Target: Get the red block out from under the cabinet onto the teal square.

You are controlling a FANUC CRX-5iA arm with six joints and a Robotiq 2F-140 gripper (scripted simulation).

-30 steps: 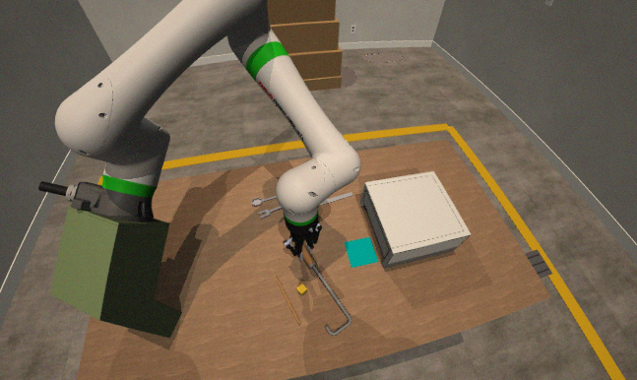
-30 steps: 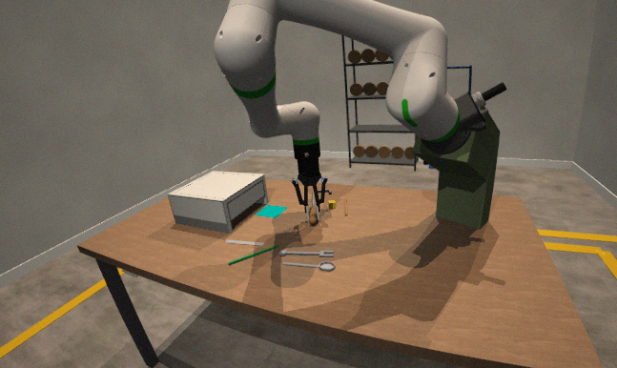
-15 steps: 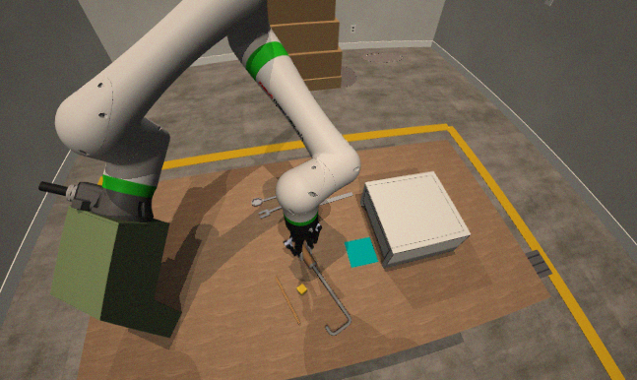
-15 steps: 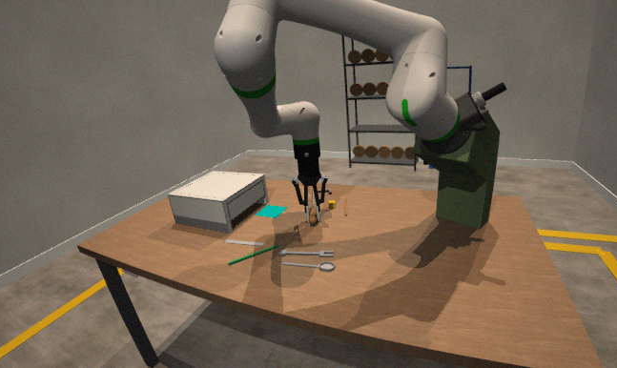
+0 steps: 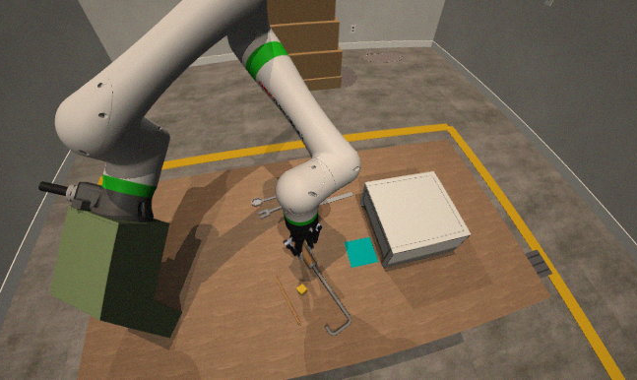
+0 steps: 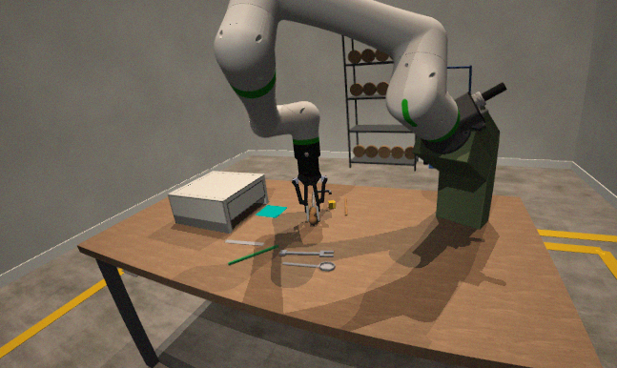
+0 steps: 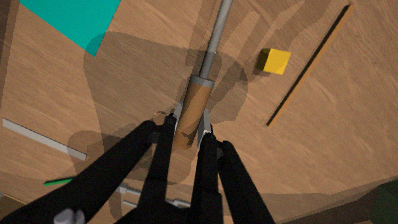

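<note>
Right now my hand is 150 mm short of the flat grey bar, 240 mm to the right of it and 30 mm above it. From my hand the other things lie so: yellow cube (20 mm behind, 130 mm to the right, 20 mm below); teal square (210 mm ahead, 10 mm to the right, 30 mm below); fork (90 mm behind, 210 mm to the left, 30 mm below).
</note>
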